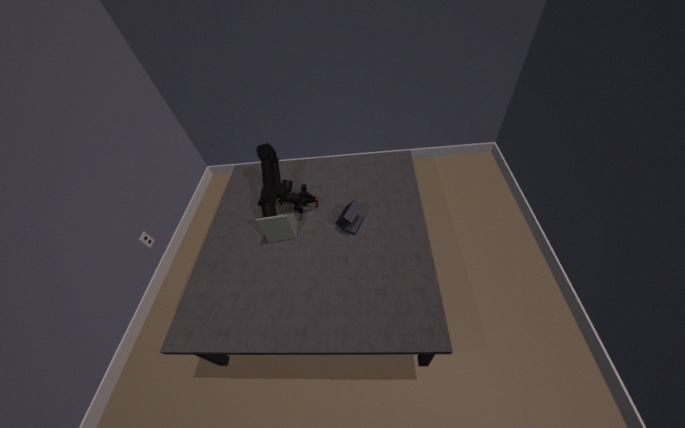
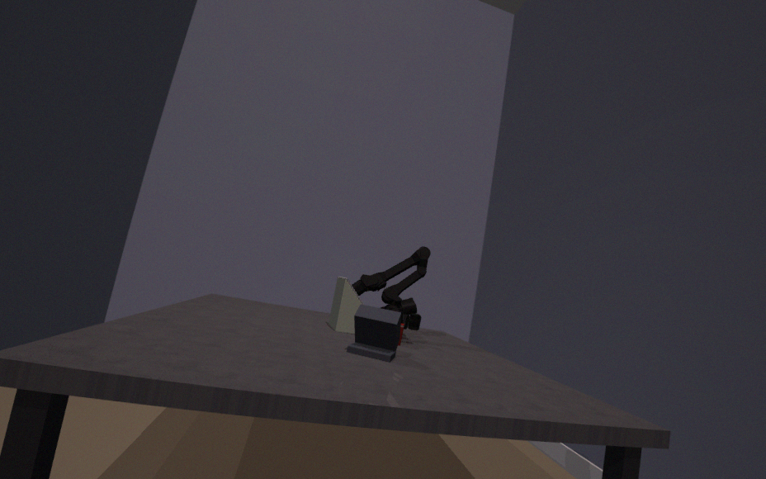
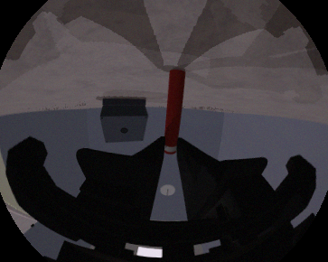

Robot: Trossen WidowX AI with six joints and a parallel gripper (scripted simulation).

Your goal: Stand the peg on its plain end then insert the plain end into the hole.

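Right now my gripper tip is 1 cm above the red peg. Also, from my gripper tip: panel 19 cm ahead, 14 cm to the right, 1 cm above.
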